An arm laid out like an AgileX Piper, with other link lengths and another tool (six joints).
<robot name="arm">
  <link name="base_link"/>
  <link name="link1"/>
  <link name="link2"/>
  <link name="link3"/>
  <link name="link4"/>
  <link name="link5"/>
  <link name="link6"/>
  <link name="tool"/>
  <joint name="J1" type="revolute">
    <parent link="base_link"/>
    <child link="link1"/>
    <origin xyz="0 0 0.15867" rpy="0 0 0"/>
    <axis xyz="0 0 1"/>
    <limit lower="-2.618" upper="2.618"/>
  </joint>
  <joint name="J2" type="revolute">
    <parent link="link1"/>
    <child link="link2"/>
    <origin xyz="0 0 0" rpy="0 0 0"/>
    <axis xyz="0 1 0"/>
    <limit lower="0" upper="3.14"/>
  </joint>
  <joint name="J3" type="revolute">
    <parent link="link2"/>
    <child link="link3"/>
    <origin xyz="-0.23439 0 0.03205" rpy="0 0 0"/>
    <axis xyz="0 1 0"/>
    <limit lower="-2.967" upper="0"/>
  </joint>
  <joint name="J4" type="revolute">
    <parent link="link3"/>
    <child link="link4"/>
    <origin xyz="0.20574 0 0.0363" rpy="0 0 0"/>
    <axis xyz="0.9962 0 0.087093"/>
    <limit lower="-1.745" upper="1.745"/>
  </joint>
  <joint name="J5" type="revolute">
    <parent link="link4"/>
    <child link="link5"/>
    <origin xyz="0 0 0" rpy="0 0 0"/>
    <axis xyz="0 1 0"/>
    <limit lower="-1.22" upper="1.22"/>
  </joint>
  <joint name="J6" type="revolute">
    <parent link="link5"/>
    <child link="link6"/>
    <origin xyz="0.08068 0 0.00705" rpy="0 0 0"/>
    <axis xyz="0.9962 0 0.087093"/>
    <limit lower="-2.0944" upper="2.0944"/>
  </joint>
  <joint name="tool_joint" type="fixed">
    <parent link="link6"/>
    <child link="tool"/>
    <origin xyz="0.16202 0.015 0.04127" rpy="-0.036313 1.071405 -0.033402"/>
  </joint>
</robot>
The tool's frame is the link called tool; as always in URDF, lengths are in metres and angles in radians.
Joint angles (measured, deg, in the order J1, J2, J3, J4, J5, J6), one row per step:
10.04, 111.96, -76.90, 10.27, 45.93, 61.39
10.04, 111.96, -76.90, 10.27, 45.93, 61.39
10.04, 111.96, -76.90, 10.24, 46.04, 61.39
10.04, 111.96, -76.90, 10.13, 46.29, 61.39
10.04, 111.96, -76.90, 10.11, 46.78, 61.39
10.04, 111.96, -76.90, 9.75, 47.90, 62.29
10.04, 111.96, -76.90, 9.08, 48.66, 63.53
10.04, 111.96, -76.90, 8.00, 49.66, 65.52
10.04, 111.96, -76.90, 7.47, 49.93, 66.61
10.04, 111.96, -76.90, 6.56, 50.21, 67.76
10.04, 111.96, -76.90, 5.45, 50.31, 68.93
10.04, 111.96, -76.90, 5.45, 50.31, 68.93
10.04, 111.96, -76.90, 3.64, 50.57, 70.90
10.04, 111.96, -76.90, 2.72, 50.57, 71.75
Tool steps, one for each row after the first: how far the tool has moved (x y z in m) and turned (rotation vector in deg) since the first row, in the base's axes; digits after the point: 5 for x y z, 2 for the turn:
0.00000, 0.00000, 0.00000, 0.00, 0.00, 0.00
-0.00044, -0.00010, -0.00016, -0.03, 0.10, 0.03
-0.00141, -0.00043, -0.00054, -0.15, 0.33, 0.13
-0.00341, -0.00056, -0.00122, -0.21, 0.81, 0.21
-0.00808, -0.00217, -0.00290, -0.43, 2.01, -0.31
-0.01124, -0.00482, -0.00412, -0.83, 2.85, -1.08
-0.01541, -0.00917, -0.00567, -1.49, 3.97, -2.36
-0.01657, -0.01132, -0.00613, -1.78, 4.30, -3.13
-0.01759, -0.01467, -0.00660, -2.39, 4.58, -3.79
-0.01773, -0.01857, -0.00680, -3.15, 4.62, -4.41
-0.01773, -0.01857, -0.00680, -3.15, 4.62, -4.41
-0.01832, -0.02502, -0.00708, -4.39, 4.76, -5.47
-0.01799, -0.02817, -0.00699, -5.02, 4.66, -5.87

